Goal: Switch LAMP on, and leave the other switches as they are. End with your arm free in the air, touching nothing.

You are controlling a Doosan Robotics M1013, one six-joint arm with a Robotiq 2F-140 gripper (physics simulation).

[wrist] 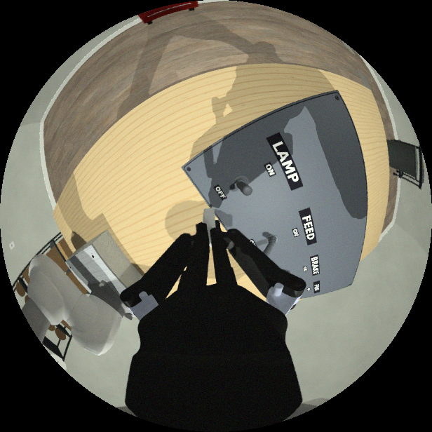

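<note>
The grey switch panel [332, 240] lies on the wooden table, with its LAMP label [285, 161] toward the upper part of the view. The LAMP lever [244, 186] stands between the small OFF label [220, 192] and the ON label [269, 169]. It is seen nearly end-on, so its setting is hard to tell. The FEED lever [270, 242] is partly visible beside the right finger linkage. The BRAKE label [314, 265] is further down. My gripper [209, 215] is shut and empty, near the panel's left edge, below and left of the LAMP lever in the view. Its height is unclear.
The wooden table top [125, 165] extends around the panel. A grey box-like block [107, 255] is at the left, beside pale rounded parts [90, 320]. A red bench [169, 11] is at the far top and a dark chair-like object [406, 157] at the right.
</note>
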